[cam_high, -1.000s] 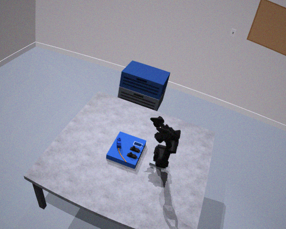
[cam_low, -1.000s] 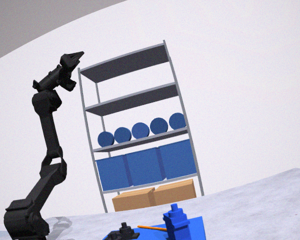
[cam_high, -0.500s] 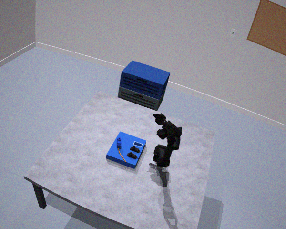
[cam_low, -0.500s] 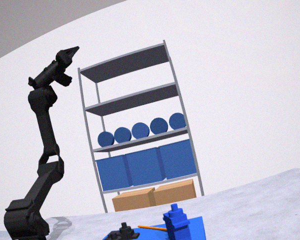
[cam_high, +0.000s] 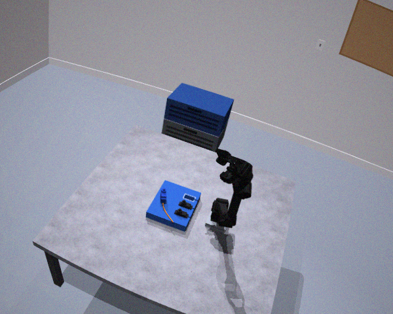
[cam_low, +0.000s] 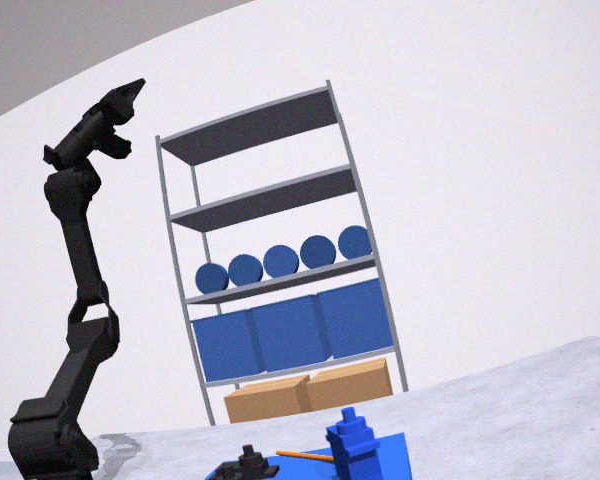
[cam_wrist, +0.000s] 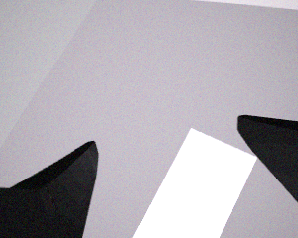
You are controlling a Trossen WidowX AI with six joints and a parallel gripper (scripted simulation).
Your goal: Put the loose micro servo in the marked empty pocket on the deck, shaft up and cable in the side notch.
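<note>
My gripper tip is now 240 mm short of the blue deck, 280 mm to the left of it and 670 mm above it.
</note>
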